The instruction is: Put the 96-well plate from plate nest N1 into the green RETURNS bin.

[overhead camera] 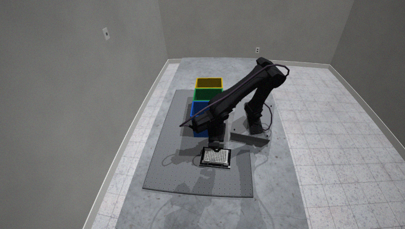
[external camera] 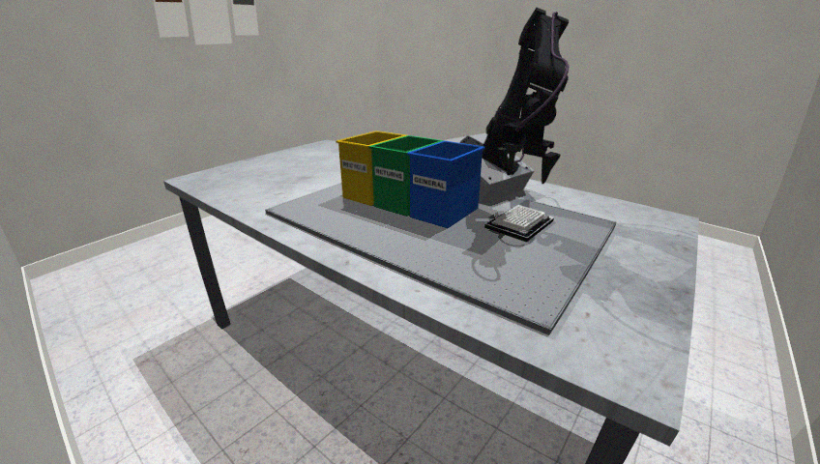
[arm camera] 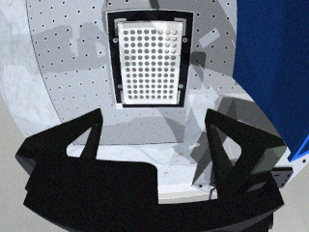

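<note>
The white 96-well plate is 10 mm ahead of my hand and 110 mm below it. Round my hand: black plate nest N1: 10 mm ahead, 130 mm below; blue bin: 40 mm ahead, 200 mm to the right, 40 mm below; green bin: 30 mm ahead, 340 mm to the right, 40 mm below.
</note>
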